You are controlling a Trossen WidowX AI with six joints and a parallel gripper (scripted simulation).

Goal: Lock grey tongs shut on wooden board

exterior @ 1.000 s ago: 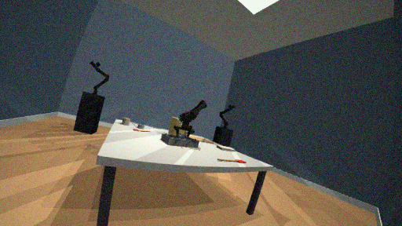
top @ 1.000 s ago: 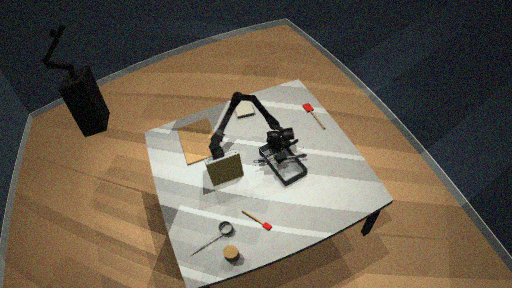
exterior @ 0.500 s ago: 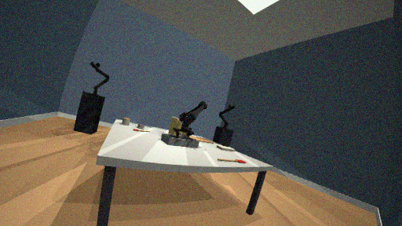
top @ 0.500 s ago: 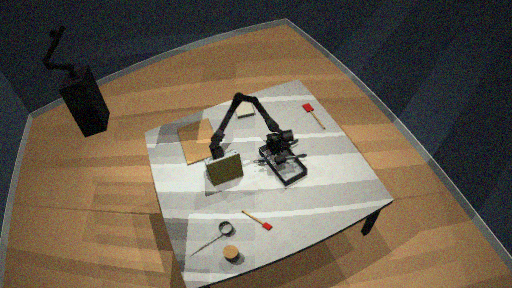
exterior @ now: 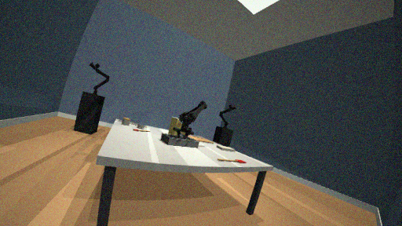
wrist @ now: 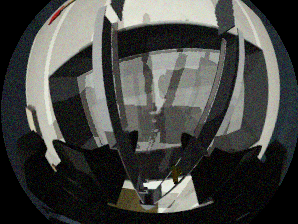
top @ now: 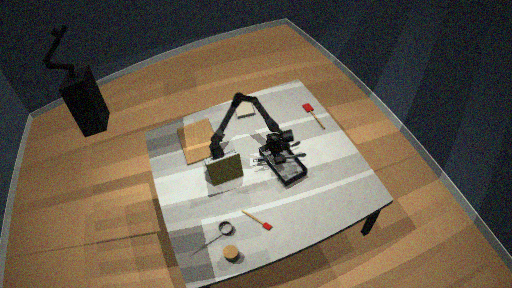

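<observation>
My gripper tip is now 30 mm short of the roasting tin and 20 mm to the left of it. From my gripper tip the other things lie so: red spatula: 370 mm ahead, 340 mm to the left, 20 mm below; then pale block: 90 mm behind, 550 mm to the left, 20 mm below; then wooden board: 450 mm behind, 340 mm to the left, 20 mm below.
</observation>
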